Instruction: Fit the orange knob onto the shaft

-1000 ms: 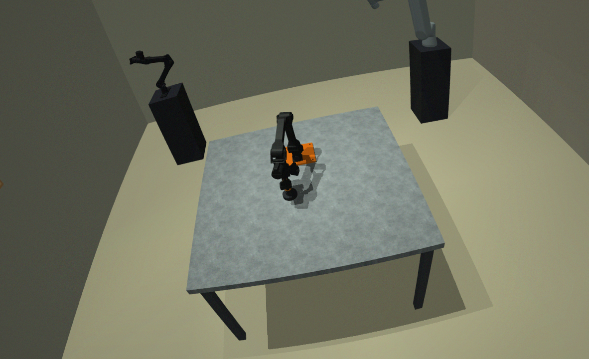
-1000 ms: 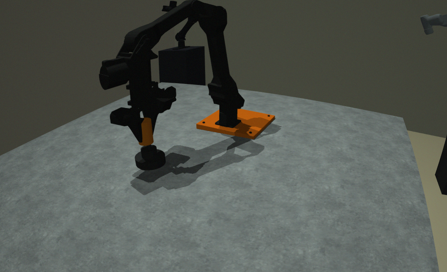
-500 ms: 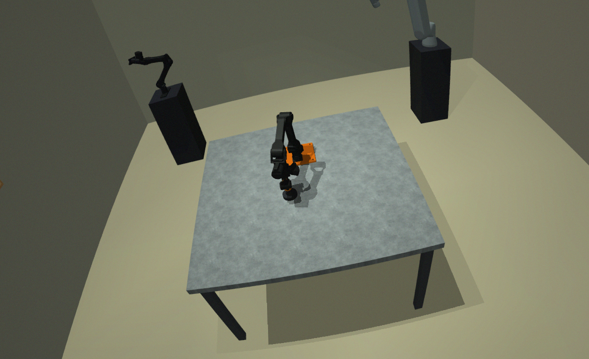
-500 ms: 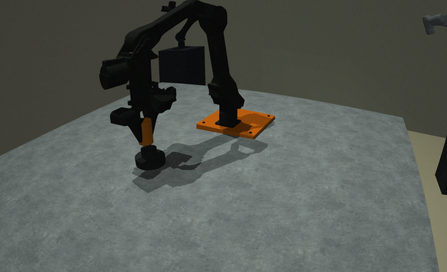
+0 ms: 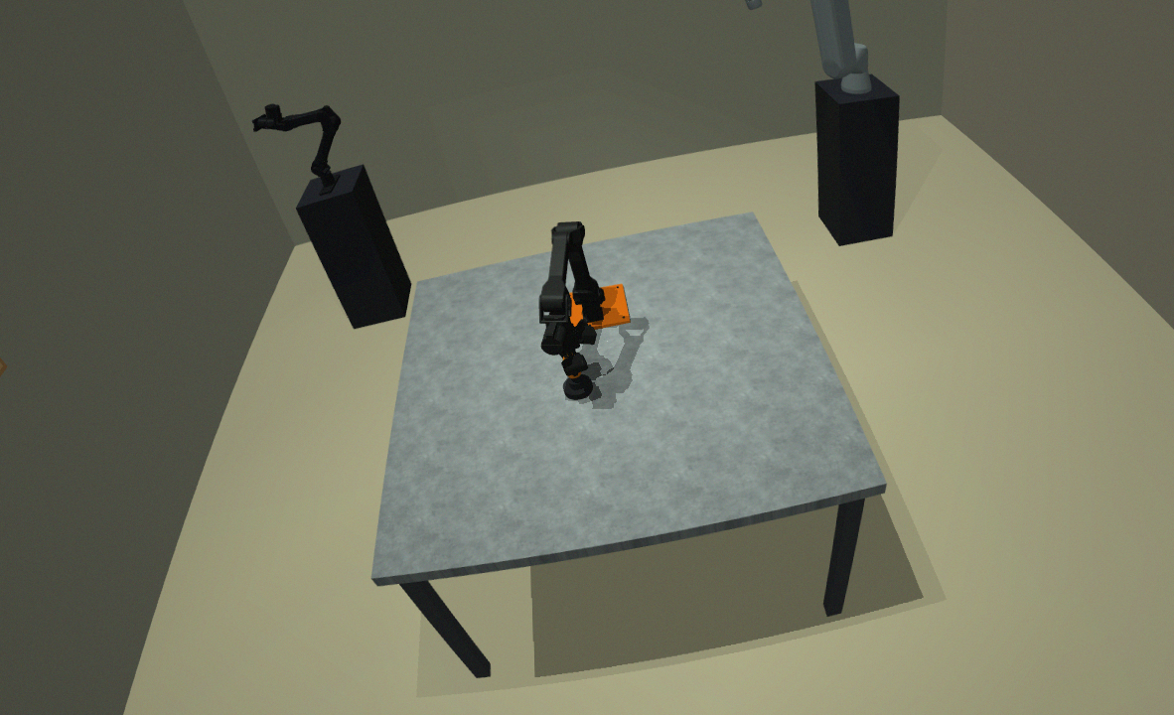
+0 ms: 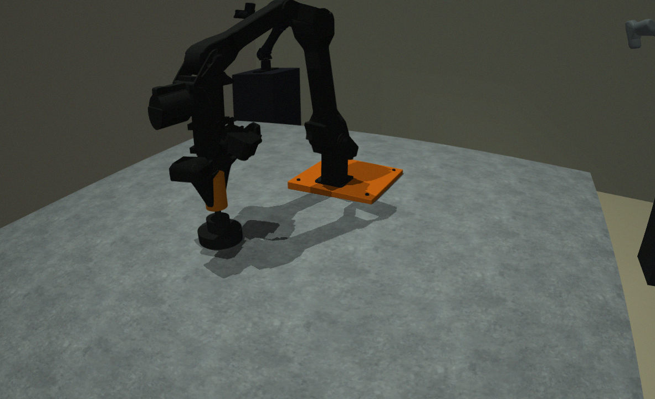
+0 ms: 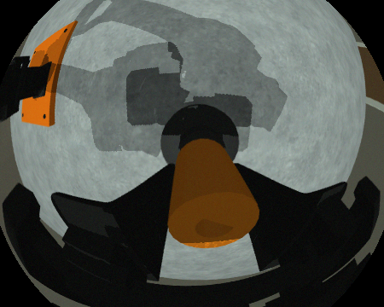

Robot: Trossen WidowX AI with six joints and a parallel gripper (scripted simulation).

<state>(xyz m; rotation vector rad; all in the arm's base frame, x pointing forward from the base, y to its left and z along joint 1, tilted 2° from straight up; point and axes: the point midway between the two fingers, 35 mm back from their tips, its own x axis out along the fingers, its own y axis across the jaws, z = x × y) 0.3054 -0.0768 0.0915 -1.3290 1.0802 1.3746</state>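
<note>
The orange knob lies 2 cm above my gripper tip. The rest, counted from my gripper tip: round pedestal 4 cm below.
</note>
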